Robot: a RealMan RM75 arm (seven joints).
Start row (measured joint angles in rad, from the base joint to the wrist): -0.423 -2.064 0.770 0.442 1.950 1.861 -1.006
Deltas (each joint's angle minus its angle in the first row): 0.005 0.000 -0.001 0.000 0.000 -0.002 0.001; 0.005 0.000 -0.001 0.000 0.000 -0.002 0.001; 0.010 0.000 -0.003 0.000 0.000 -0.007 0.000; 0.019 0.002 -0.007 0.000 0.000 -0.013 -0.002; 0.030 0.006 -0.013 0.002 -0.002 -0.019 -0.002; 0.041 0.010 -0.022 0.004 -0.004 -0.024 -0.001; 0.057 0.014 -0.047 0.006 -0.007 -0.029 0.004; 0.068 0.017 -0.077 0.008 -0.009 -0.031 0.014; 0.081 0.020 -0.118 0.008 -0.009 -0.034 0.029; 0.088 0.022 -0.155 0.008 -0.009 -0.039 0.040; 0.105 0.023 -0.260 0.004 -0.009 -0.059 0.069; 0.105 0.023 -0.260 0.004 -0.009 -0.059 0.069; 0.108 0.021 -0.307 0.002 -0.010 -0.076 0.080
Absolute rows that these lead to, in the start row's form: -0.418 -2.064 0.769 0.442 1.950 1.859 -1.005; -0.418 -2.064 0.769 0.442 1.950 1.859 -1.005; -0.413 -2.064 0.767 0.442 1.950 1.854 -1.006; -0.404 -2.062 0.763 0.442 1.950 1.848 -1.008; -0.393 -2.058 0.757 0.444 1.948 1.842 -1.008; -0.382 -2.054 0.748 0.446 1.946 1.837 -1.007; -0.366 -2.050 0.723 0.448 1.943 1.832 -1.002; -0.355 -2.047 0.693 0.450 1.941 1.830 -0.992; -0.342 -2.044 0.652 0.450 1.941 1.827 -0.977; -0.335 -2.042 0.615 0.450 1.941 1.822 -0.966; -0.318 -2.041 0.510 0.446 1.941 1.802 -0.937; -0.318 -2.041 0.510 0.446 1.941 1.802 -0.937; -0.315 -2.043 0.463 0.444 1.940 1.785 -0.926
